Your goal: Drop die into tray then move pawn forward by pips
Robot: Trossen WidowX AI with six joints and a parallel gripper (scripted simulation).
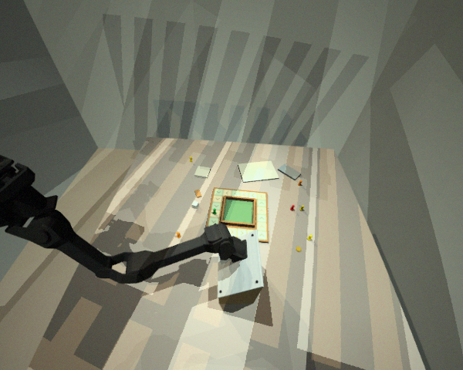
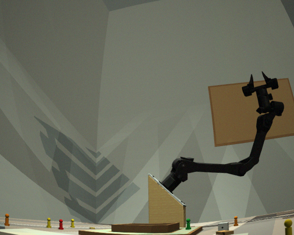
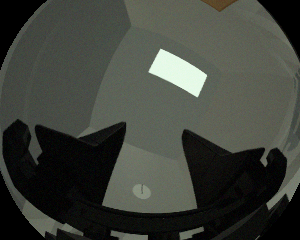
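The white die is 67 cm below my gripper tip, 37 cm ahead of it and 27 cm to the right of it. The rest, counted from my gripper tip: yellow disc: 75 cm to the right, 68 cm below, 15 cm ahead; then green dice tray: 68 cm below, 49 cm to the right, 34 cm ahead; then green pawn: 66 cm below, 37 cm to the right, 33 cm ahead.
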